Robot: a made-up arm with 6 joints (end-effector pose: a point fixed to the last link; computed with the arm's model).
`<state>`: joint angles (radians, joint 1 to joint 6).
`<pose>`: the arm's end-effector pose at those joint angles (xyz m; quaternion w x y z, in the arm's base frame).
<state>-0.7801 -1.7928 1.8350 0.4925 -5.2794 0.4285</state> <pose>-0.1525 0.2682 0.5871 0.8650 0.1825 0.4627 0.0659</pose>
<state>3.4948 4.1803 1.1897 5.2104 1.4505 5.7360</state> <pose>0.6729 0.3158 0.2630 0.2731 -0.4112 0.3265 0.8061</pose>
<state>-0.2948 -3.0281 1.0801 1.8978 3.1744 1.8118</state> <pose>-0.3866 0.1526 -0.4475 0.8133 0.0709 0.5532 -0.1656</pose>
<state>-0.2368 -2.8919 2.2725 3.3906 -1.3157 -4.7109</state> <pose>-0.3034 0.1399 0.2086 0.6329 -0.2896 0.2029 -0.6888</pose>
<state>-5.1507 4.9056 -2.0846 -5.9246 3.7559 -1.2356</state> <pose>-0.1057 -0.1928 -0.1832 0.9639 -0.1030 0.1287 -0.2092</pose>
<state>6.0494 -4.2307 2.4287 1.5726 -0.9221 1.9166</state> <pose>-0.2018 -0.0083 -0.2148 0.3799 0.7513 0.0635 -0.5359</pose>
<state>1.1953 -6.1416 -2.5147 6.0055 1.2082 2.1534</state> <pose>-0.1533 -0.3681 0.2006 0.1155 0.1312 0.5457 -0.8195</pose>
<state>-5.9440 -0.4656 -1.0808 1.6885 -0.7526 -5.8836</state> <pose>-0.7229 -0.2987 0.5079 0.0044 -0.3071 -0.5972 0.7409</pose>
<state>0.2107 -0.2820 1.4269 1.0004 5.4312 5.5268</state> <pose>0.3968 0.0481 0.7969 0.9060 0.2974 0.3008 0.0162</pose>
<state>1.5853 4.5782 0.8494 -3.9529 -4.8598 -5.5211</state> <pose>-0.1077 -0.8645 0.3414 0.2077 0.8092 0.2326 -0.4979</pose>
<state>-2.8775 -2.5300 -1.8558 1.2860 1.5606 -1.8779</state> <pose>-0.1871 -0.2042 -0.4251 0.4999 0.4670 0.6455 -0.3397</pose>
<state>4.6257 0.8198 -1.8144 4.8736 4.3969 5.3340</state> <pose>0.1541 0.0890 0.6394 0.5376 0.5240 0.6115 0.2500</pose>
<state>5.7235 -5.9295 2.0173 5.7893 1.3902 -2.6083</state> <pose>0.3660 -0.2489 0.0522 0.2117 0.8488 -0.3816 -0.2984</pose>
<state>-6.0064 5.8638 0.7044 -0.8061 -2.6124 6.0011</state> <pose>-0.1116 0.0509 0.8972 0.3641 -0.1412 -0.9193 -0.0487</pose>
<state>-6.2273 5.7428 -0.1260 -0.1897 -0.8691 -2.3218</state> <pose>-0.6461 0.0179 0.8748 0.2183 0.6380 -0.2666 -0.6886</pose>
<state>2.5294 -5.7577 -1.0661 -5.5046 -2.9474 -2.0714</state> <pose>-0.0057 -0.0225 0.8039 0.1862 -0.4432 -0.8715 -0.0966</pose>
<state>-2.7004 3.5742 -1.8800 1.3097 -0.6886 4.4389</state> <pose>-0.3959 -0.1497 -0.3226 0.2762 -0.6733 -0.1129 0.6764</pose>
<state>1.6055 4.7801 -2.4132 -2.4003 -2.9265 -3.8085</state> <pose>-0.0487 -0.1535 -0.1569 0.8890 0.4437 -0.0957 0.0605</pose>
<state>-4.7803 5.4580 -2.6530 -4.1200 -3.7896 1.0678</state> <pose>-0.1039 -0.1251 0.0130 0.9534 -0.0857 -0.2464 0.1518</pose>
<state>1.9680 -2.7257 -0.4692 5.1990 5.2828 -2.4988</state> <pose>-0.0779 -0.1332 -0.8395 0.4774 -0.3013 -0.8175 0.1141</pose>
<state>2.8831 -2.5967 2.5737 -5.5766 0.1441 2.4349</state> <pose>0.1985 -0.1022 0.3787 0.9896 0.0408 -0.0489 -0.1292</pose>
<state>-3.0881 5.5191 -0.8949 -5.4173 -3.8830 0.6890</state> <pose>0.7202 -0.0583 0.4255 0.1338 0.4298 0.2546 -0.8559</pose>
